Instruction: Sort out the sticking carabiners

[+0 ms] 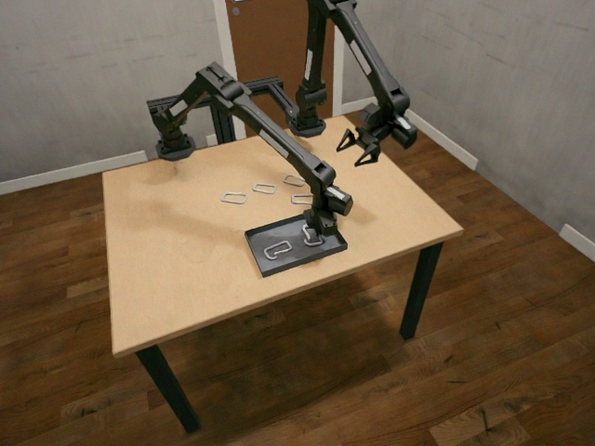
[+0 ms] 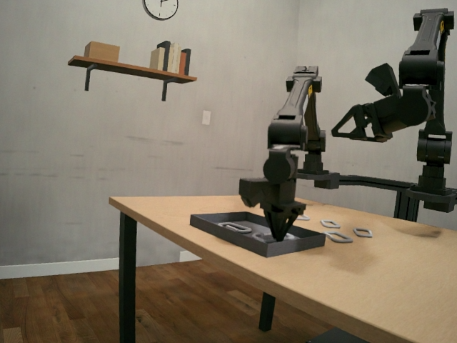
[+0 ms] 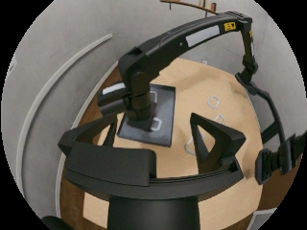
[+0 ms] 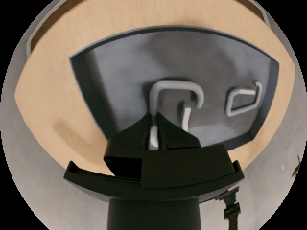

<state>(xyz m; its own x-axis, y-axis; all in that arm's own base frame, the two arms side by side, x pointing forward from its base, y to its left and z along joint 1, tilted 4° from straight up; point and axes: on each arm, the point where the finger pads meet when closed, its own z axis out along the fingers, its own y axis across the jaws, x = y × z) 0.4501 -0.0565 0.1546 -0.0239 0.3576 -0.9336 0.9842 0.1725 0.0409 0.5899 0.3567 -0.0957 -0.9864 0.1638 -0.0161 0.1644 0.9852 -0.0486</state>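
Right now the grey tray is 1 cm ahead of my right hand, 9 cm to the right of it and 1 cm below it.
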